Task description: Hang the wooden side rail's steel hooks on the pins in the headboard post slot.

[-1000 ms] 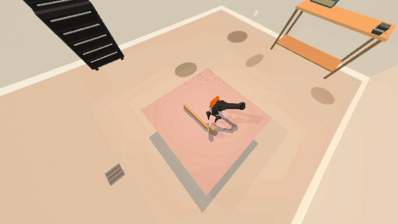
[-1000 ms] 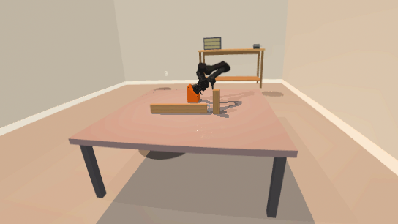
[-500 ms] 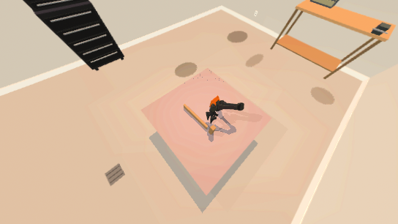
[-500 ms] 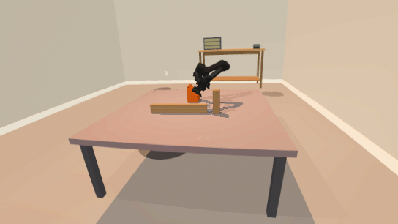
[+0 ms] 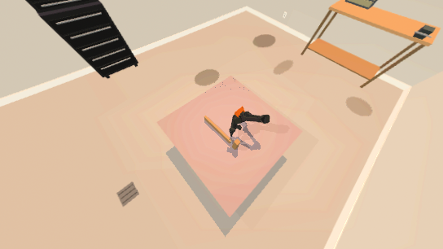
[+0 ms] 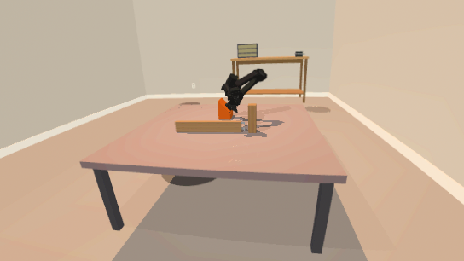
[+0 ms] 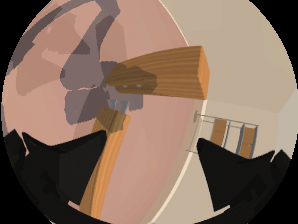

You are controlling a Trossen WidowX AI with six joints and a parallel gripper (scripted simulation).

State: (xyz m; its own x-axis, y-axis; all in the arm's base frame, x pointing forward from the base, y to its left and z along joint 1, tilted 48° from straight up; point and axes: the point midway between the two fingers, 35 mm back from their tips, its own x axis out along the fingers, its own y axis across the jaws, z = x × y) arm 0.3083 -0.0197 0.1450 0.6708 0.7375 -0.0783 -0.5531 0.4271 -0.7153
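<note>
Now: the headboard post 20 mm ahead of my gripper tip, 90 mm to the left of it and 60 mm below it.
</note>
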